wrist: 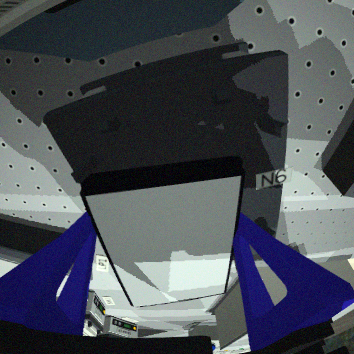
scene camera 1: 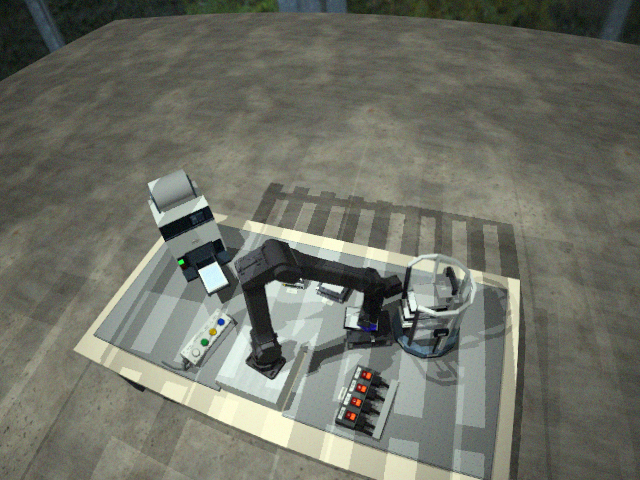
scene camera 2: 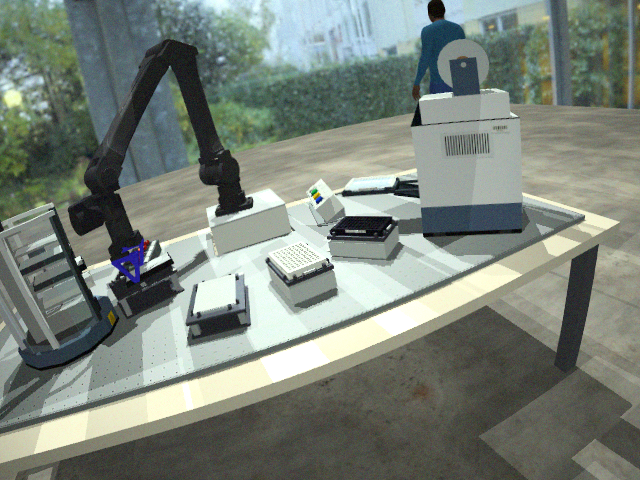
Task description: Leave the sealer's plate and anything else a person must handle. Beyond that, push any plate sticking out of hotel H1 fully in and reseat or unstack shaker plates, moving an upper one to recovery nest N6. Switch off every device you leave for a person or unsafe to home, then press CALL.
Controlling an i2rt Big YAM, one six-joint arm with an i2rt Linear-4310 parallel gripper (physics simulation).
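Where they show: gripper, fingertip midpoint: [wrist: 167, 217] [scene camera 1: 369, 320] [scene camera 2: 139, 275]; arm's base at its link origin: [scene camera 1: 266, 362] [scene camera 2: 235, 208].
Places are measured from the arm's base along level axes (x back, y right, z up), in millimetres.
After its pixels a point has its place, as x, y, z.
My gripper [scene camera 1: 369, 325] @[-329, 228, -17] [scene camera 2: 132, 262] [wrist: 167, 217] @[-329, 228, -17] has blue fingers shut on the two sides of a pale-topped, dark-edged plate [scene camera 1: 354, 316] @[-310, 175, 0] [wrist: 165, 230] @[-331, 229, -5]. The plate is over the dark nest N6 [scene camera 1: 359, 341] @[-243, 233, -29] [wrist: 165, 120] @[-348, 282, -27]; in the wrist view bare nest shows past its edge, and I cannot tell whether it touches. The round hotel [scene camera 1: 426, 351] @[-327, 458, -41] [scene camera 2: 67, 347] @[-542, 351, -52] holds several plates. The sealer [scene camera 1: 191, 240] @[-222, -528, 133] [scene camera 2: 470, 180] @[-386, -586, 51] has a plate [scene camera 1: 212, 277] @[-165, -391, 38] [scene camera 2: 371, 184] @[-211, -390, 38] on its extended tray. The switch bank [scene camera 1: 356, 395] @[-69, 316, -47] shows several lit red-orange switches. The button box [scene camera 1: 209, 336] @[25, -260, -26] [scene camera 2: 328, 207] @[-80, -281, -40] has blue, yellow, green and white buttons.
In scene camera 2, a white-topped plate [scene camera 2: 217, 295] @[-473, 9, -40] sits on a low dark stand, a white well plate [scene camera 2: 298, 258] @[-432, -166, -19] on a white block device, and a black plate [scene camera 2: 364, 226] @[-342, -328, -19] on another. A person [scene camera 2: 439, 46] stands beyond the sealer. The hotel stands close beside N6.
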